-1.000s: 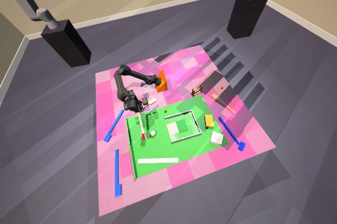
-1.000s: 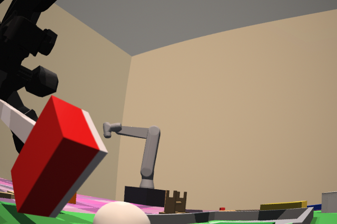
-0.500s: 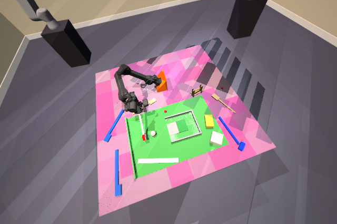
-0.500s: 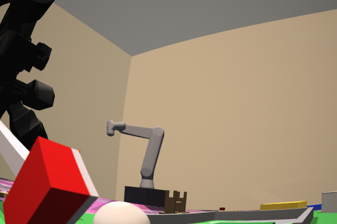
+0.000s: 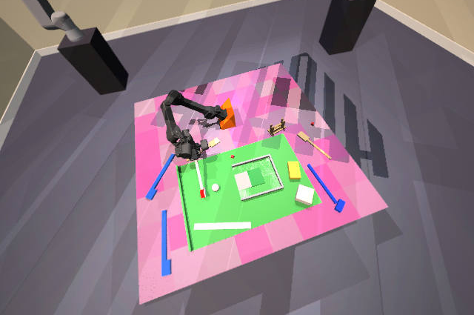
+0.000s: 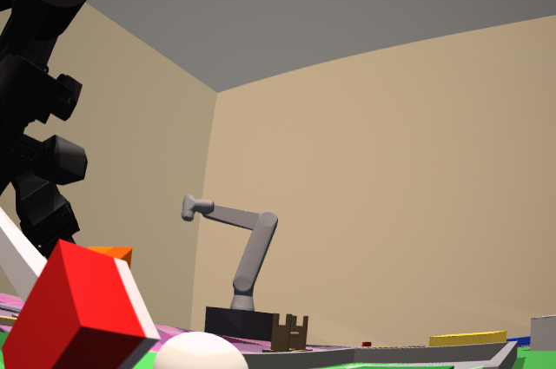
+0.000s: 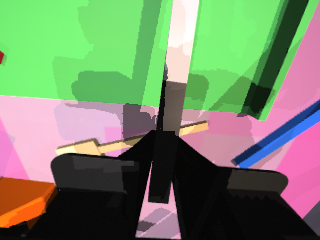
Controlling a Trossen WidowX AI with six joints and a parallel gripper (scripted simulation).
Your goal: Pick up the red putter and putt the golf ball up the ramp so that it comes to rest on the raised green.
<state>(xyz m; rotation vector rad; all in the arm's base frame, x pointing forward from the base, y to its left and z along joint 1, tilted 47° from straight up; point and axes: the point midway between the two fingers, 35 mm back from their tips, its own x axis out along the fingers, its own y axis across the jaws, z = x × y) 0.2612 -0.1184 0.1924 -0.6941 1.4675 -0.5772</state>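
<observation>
Now: the red putter 12 cm ahead of my gripper tip, 1 cm to the left of it and 1 cm below it. Round my gripper tip: white golf ball 21 cm ahead, 8 cm to the left, 5 cm below; then yellow block 21 cm ahead, 55 cm to the left, 6 cm below; then white bar 41 cm ahead, 9 cm to the left, 7 cm below.
</observation>
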